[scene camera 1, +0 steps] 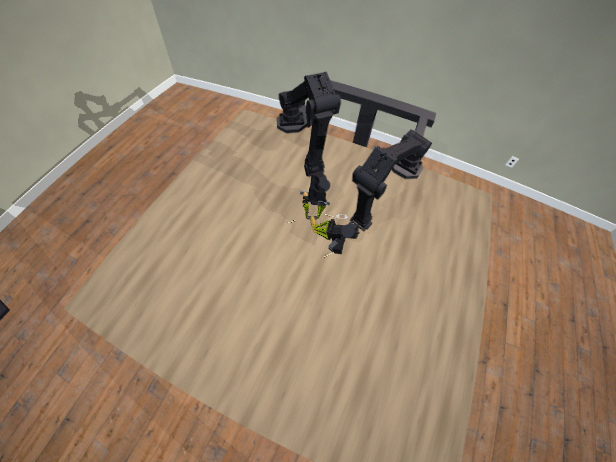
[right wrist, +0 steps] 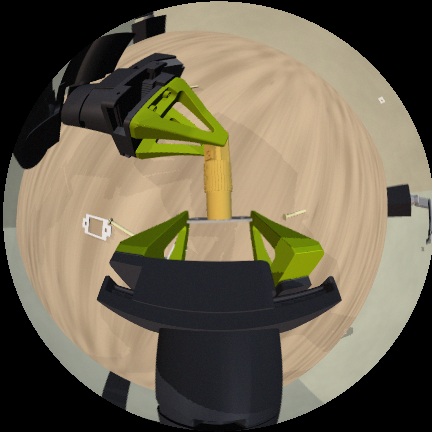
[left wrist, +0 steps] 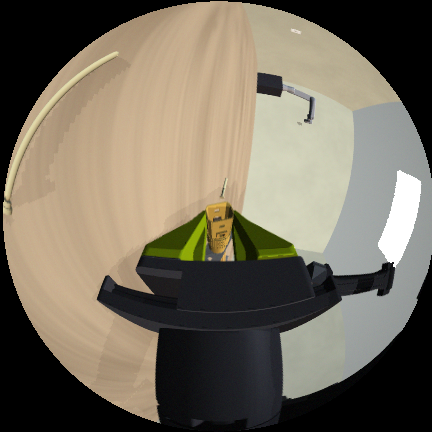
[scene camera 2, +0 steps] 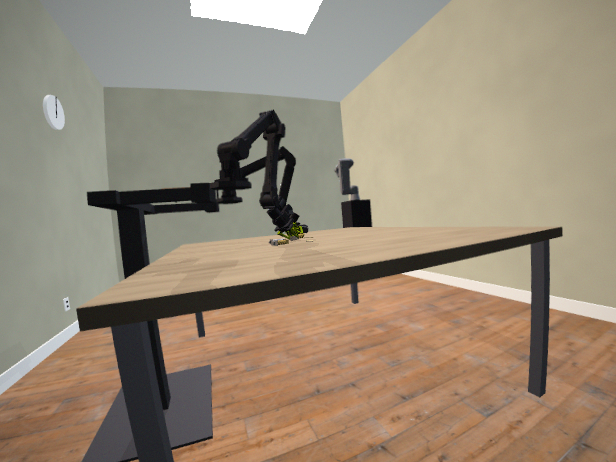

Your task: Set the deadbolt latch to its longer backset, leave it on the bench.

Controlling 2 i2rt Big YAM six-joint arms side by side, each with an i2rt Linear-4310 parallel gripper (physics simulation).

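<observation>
The brass deadbolt latch (scene camera 1: 313, 222) (left wrist: 219, 225) (right wrist: 218, 200) is held above the bench (scene camera 1: 300, 325) (scene camera 2: 450, 245) between both grippers. Its round body has a ribbed middle section. My right gripper (scene camera 1: 313, 217) (right wrist: 218, 216) is shut on the ends of its silver faceplate. My left gripper (scene camera 1: 314, 229) (left wrist: 218, 215) (right wrist: 219, 145) is shut on its rear end, coming from the left side in the right wrist view. The fingers hide part of the rear end, and the backset marking cannot be read. In scene camera 2 the grippers overlap and the latch is hard to make out.
A white strike frame (right wrist: 97, 218) lies on the bench beside a pale screw (right wrist: 121, 227). Other pale screws (right wrist: 295, 214) (scene camera 1: 291, 221) (scene camera 1: 328, 256) (left wrist: 60, 95) lie around the grippers. A brass and silver part (scene camera 2: 280, 242) lies on the bench near the grippers.
</observation>
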